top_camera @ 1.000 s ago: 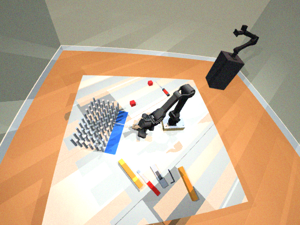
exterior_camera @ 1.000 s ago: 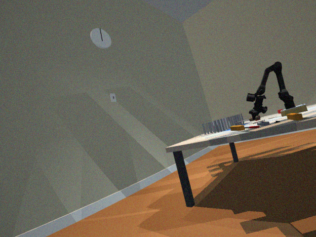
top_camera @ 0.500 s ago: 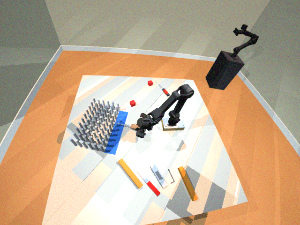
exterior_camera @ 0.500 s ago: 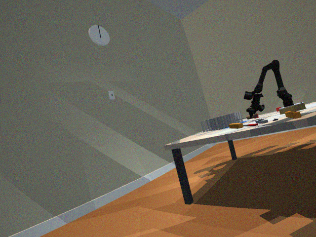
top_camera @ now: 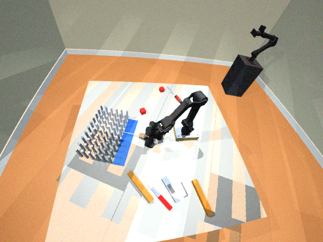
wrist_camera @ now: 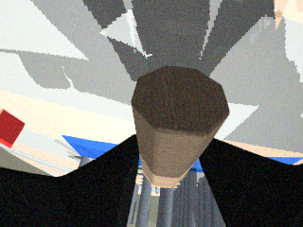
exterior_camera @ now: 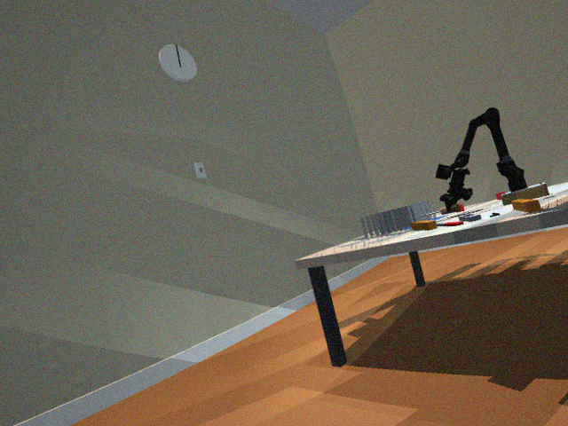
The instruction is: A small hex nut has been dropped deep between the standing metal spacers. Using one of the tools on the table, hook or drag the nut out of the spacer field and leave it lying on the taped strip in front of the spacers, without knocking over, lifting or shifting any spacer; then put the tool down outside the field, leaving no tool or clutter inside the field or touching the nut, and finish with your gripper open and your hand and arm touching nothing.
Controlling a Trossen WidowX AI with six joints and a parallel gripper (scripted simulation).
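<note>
Right now my gripper tip is 130 mm short of the blue taped strip, 30 mm to the right of it and 30 mm above it. The rest, counted from my gripper tip: hex nut 300 mm ahead, 30 mm to the right, 30 mm below; then wooden-handled hook tool 100 mm ahead, 10 mm to the right; then grey block 340 mm to the left, 200 mm behind, 20 mm below.
</note>
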